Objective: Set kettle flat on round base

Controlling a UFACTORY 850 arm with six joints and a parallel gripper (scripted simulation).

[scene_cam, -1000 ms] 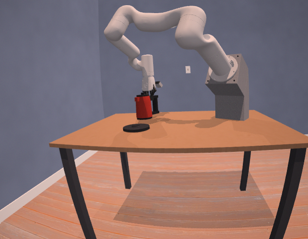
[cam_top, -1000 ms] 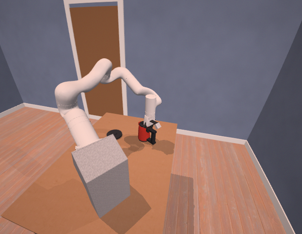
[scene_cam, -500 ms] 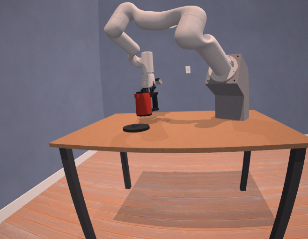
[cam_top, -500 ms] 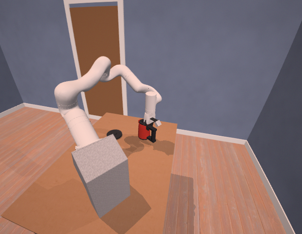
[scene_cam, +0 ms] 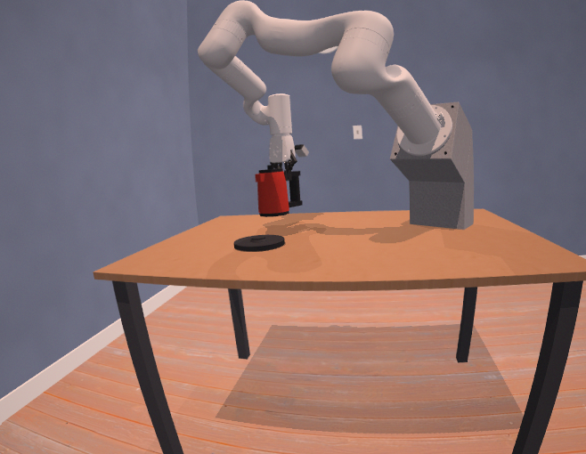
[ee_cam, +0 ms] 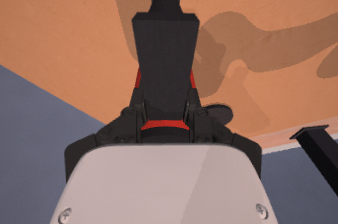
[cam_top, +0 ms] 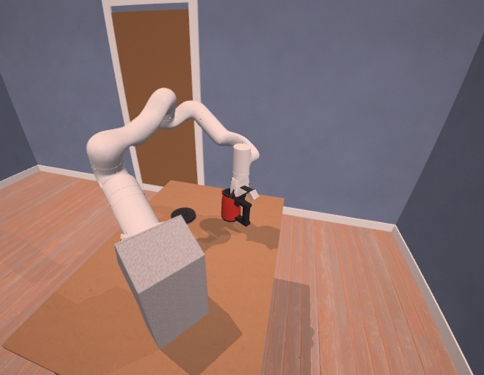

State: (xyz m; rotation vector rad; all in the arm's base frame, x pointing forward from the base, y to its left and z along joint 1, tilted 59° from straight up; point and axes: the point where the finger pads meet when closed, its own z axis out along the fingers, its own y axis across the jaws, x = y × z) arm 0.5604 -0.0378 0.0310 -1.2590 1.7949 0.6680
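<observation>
Right now the red kettle is 10 mm ahead of my hand, 30 mm to the left of it and 50 mm below it. Also, from my hand: round black base (130 mm behind, 320 mm to the left, 170 mm below).
</observation>
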